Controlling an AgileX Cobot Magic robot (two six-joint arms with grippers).
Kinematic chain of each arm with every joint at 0, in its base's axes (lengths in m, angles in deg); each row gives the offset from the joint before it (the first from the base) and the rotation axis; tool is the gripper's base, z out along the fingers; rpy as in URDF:
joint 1: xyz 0 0 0.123 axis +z
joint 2: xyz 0 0 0 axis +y
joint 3: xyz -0.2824 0 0.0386 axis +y
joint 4: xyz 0.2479 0 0.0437 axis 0.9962 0 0.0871
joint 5: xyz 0 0 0 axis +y
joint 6: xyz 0.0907 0 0.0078 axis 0.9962 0 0.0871
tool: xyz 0 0 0 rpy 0 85 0
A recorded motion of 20 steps. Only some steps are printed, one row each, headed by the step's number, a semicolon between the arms.
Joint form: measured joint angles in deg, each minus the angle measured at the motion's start. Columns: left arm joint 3, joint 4, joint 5, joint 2, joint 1, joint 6; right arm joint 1, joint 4, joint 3, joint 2, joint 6, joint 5.
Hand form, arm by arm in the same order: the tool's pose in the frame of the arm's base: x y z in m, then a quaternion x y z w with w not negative. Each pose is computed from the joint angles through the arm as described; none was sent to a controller.
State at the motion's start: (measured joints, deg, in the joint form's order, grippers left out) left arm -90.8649 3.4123 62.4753 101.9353 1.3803 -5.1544; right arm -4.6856 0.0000 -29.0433 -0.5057 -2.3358 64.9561
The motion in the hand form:
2: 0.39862 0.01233 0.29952 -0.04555 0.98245 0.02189 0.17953; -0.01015 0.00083 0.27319 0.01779 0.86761 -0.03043 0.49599
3: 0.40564 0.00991 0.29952 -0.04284 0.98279 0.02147 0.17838; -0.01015 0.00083 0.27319 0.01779 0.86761 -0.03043 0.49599
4: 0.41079 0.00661 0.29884 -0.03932 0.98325 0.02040 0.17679; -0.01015 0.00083 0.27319 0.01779 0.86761 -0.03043 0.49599
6: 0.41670 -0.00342 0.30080 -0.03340 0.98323 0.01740 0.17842; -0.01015 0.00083 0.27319 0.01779 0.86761 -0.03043 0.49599
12: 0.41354 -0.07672 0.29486 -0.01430 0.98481 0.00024 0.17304; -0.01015 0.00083 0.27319 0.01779 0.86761 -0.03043 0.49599
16: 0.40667 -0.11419 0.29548 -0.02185 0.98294 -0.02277 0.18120; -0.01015 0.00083 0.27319 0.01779 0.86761 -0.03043 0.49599
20: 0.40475 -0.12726 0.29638 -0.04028 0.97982 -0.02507 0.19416; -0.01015 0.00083 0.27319 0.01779 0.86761 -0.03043 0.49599
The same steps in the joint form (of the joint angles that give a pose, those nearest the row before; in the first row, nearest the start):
2: -5.39 -0.07 2.15 4.11 -0.30 0.04; 0.00 0.00 0.00 0.00 0.00 0.00
3: -7.76 -0.07 3.06 5.70 -0.66 0.04; 0.00 0.00 0.00 0.00 0.00 0.00
4: -9.44 -0.12 3.72 6.92 -1.13 0.04; 0.00 0.00 0.00 0.00 0.00 0.00
6: -11.87 -0.11 4.68 8.23 -2.51 -0.61; 0.00 0.00 0.00 0.00 0.00 0.00
12: -12.43 1.10 5.03 9.42 -12.79 -8.94; 0.00 0.00 0.00 0.00 0.00 0.00
16: -12.43 0.73 3.81 9.42 -17.88 -14.87; 0.00 0.00 0.00 0.00 0.00 0.00
20: -12.43 2.28 2.57 9.42 -19.94 -19.52; 0.00 0.00 0.00 0.00 0.00 0.00

